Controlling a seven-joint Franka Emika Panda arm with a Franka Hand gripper.
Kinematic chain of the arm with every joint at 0, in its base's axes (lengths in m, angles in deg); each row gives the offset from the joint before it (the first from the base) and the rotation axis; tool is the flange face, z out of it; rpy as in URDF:
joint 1: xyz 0 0 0.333 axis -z
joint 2: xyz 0 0 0 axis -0.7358 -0.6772 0
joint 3: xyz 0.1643 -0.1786 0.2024 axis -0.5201 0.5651 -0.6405
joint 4: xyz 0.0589 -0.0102 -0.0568 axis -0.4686 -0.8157 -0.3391
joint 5: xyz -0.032 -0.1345 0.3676 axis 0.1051 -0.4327 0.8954
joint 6: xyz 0 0 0 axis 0.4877 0.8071 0.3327
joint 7: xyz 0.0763 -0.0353 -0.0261 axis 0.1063 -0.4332 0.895
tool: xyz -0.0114 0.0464 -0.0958 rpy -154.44 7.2 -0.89
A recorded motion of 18 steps. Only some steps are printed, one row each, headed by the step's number.
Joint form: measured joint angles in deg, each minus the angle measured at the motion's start. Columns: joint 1, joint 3, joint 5, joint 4, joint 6, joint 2, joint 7.
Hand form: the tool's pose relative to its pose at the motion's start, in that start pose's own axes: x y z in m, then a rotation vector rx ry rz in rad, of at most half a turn. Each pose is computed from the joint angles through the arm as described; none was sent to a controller.
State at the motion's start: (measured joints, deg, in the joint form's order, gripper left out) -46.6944 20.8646 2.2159 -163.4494 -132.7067 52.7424 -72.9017
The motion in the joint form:
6: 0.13 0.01 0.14 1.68 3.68 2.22 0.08
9: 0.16 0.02 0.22 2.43 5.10 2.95 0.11
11: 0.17 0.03 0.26 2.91 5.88 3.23 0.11
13: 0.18 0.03 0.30 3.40 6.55 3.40 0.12
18: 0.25 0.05 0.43 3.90 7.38 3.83 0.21
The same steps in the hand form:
6: 0.0010 -0.0002 -0.0264 0.0021 0.0032 0.0019
9: 0.0014 -0.0005 -0.0363 0.0030 0.0038 0.0026
11: 0.0018 -0.0009 -0.0413 0.0029 0.0033 0.0032
13: 0.0023 -0.0016 -0.0455 0.0031 0.0029 0.0034
18: 0.0029 -0.0014 -0.0519 0.0053 0.0030 0.0045

